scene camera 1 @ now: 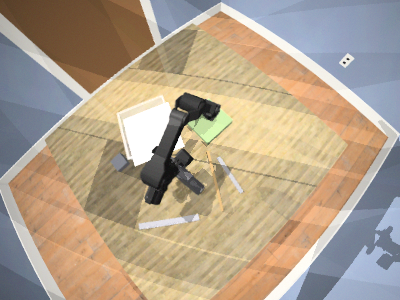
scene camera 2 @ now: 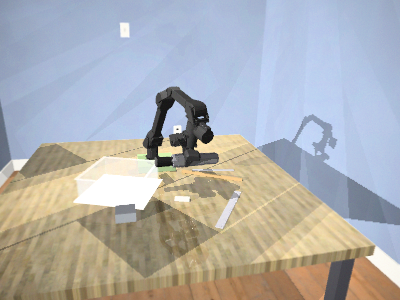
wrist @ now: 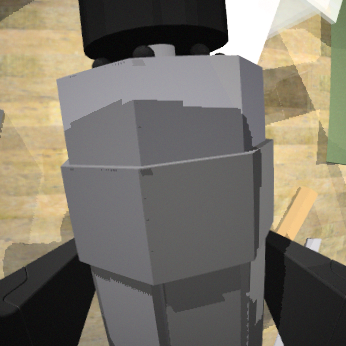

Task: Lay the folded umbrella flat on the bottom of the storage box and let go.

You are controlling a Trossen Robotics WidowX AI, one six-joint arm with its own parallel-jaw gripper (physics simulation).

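Where they show: gripper, fingertip midpoint: (scene camera 1: 177,168) (scene camera 2: 185,163) (wrist: 175,237); arm's base at its link origin: (scene camera 1: 210,114) (scene camera 2: 152,157).
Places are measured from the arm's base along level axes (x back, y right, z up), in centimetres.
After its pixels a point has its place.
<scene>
The folded umbrella (scene camera 1: 194,183) @(x -32.8, y -18.2, z 11.9 cm) (scene camera 2: 209,159) @(x -35.5, y -17.8, z 9.9 cm) (wrist: 200,215) @(x -33.1, y -5.2, z 12.7 cm) is grey with a black handle and lies roughly level in my gripper, above the table. My gripper (scene camera 1: 177,172) @(x -32.7, y -7.7, z 8.3 cm) (scene camera 2: 187,159) @(x -32.7, y -7.7, z 8.3 cm) (wrist: 175,237) @(x -32.7, y -7.7, z 8.3 cm) is shut on its grey body, with a black finger at each side in the wrist view. The handle points toward the storage box (scene camera 1: 142,103) @(x -19.5, y 29.8, z 6.4 cm) (scene camera 2: 130,161) @(x -16.5, y 13.6, z 5.3 cm) (wrist: 320,7) @(x -23.1, y 1.9, z 6.4 cm), which is translucent and open-topped. The umbrella is beside the box, outside its walls. A white panel (scene camera 1: 147,132) @(x -28.7, y 21.1, z -2.9 cm) (scene camera 2: 120,191) (wrist: 245,25) @(x -24.0, y 2.9, z 0.4 cm) shows at the box; whether it lies inside or over the wall is unclear. The arm hides part of the box.
A green block (scene camera 1: 217,129) @(x -4.7, y -8.2, z 0.0 cm) (wrist: 337,100) @(x -12.7, y -2.8, z -2.2 cm) lies by the arm's base. An orange stick (scene camera 1: 215,177) @(x -24.1, y -22.6, z -2.1 cm) (scene camera 2: 215,175) @(x -26.9, y -24.8, z -2.3 cm) (wrist: 300,210) @(x -17.9, y -13.0, z -2.1 cm) and a thin pale strip (scene camera 1: 230,175) @(x -18.5, y -27.6, z -3.1 cm) lie near the umbrella. A wider pale strip (scene camera 1: 169,222) @(x -54.9, y -19.5, z -3.1 cm) (scene camera 2: 228,210) @(x -57.3, y -17.5, z -3.1 cm), grey cube (scene camera 1: 120,162) @(x -49.8, y 19.2, z 0.3 cm) (scene camera 2: 125,213) @(x -53.4, y 20.7, z 0.3 cm) and small white block (scene camera 2: 182,199) @(x -44.7, y -2.9, z -2.5 cm) lie on the table.
</scene>
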